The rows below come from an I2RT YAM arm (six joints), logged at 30 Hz.
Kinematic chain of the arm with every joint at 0, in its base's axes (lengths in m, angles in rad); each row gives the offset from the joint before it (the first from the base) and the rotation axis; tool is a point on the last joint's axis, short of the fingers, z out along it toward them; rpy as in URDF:
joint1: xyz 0 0 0.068 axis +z
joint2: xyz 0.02 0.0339 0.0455 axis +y
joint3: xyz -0.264 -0.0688 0 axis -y
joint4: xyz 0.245 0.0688 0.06 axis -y
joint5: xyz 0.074 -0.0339 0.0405 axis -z
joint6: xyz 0.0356 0 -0.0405 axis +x
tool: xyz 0 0 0 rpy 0 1.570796 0
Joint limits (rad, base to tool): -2.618..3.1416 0..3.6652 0..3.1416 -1.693..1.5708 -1.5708..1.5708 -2.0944..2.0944
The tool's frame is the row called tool.
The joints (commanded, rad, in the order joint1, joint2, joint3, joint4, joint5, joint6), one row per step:
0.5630 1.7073 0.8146 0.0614 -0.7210 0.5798
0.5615 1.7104 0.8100 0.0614 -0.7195 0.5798
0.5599 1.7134 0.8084 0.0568 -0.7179 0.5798
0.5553 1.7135 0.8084 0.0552 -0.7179 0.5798
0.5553 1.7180 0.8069 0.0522 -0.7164 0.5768
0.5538 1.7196 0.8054 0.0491 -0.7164 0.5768
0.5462 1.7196 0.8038 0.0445 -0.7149 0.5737
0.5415 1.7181 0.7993 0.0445 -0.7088 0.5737
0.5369 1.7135 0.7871 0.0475 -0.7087 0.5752
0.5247 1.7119 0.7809 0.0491 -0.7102 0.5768
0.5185 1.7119 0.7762 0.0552 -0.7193 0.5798
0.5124 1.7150 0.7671 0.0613 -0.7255 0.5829
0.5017 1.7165 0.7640 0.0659 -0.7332 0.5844
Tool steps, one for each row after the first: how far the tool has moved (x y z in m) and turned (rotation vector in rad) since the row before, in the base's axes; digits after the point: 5 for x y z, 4 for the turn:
-0.00047 -0.00092 -0.00220 -0.0050 0.0059 -0.0025
-0.00018 -0.00077 -0.00167 -0.0059 0.0072 -0.0027
0.00078 -0.00126 -0.00014 -0.0009 0.0014 -0.0046
-0.00034 -0.00026 -0.00198 -0.0059 0.0046 0.0007
-0.00018 -0.00068 -0.00108 -0.0033 0.0053 -0.0015
0.00085 -0.00239 -0.00075 -0.0044 0.0022 -0.0068
0.00010 -0.00189 -0.00083 -0.0056 0.0001 -0.0086
-0.00153 -0.00263 -0.00161 -0.0023 0.0051 -0.0055
0.00096 -0.00387 -0.00100 -0.0004 0.0045 -0.0122
0.00030 -0.00180 -0.00066 0.0071 0.0047 -0.0022
-0.00053 -0.00231 -0.00274 0.0014 0.0102 -0.0040
0.00133 -0.00286 -0.00080 0.0053 0.0041 -0.0067

